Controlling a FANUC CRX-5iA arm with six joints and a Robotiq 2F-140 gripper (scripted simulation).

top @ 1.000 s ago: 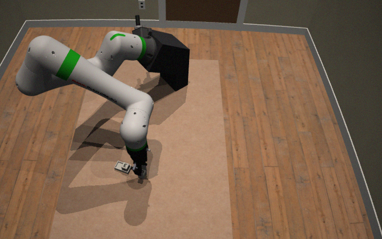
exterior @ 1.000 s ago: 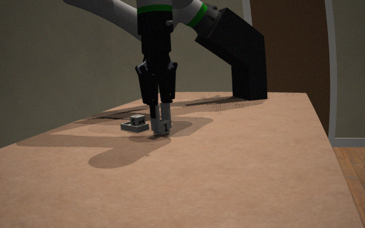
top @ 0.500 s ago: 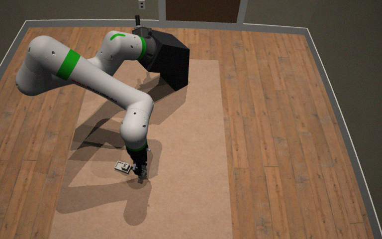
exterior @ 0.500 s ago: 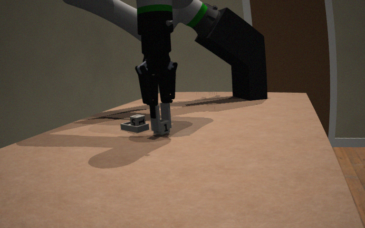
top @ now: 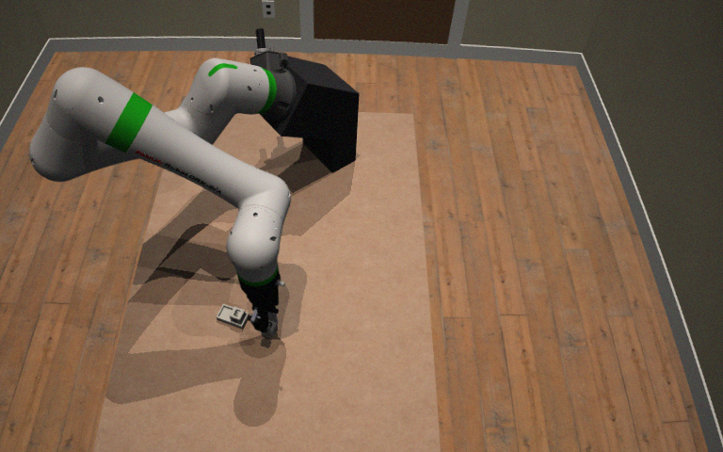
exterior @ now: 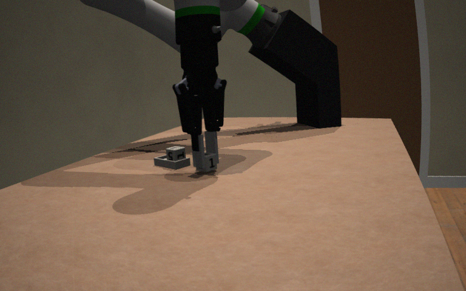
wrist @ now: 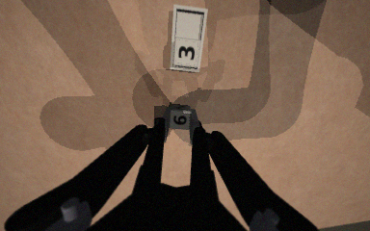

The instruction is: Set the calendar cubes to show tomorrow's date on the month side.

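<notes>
Now: hand 30 mm above the grey number cube. Also, from my hand: grey calendar tray: 50 mm behind, 100 mm to the right, 40 mm below.
</notes>
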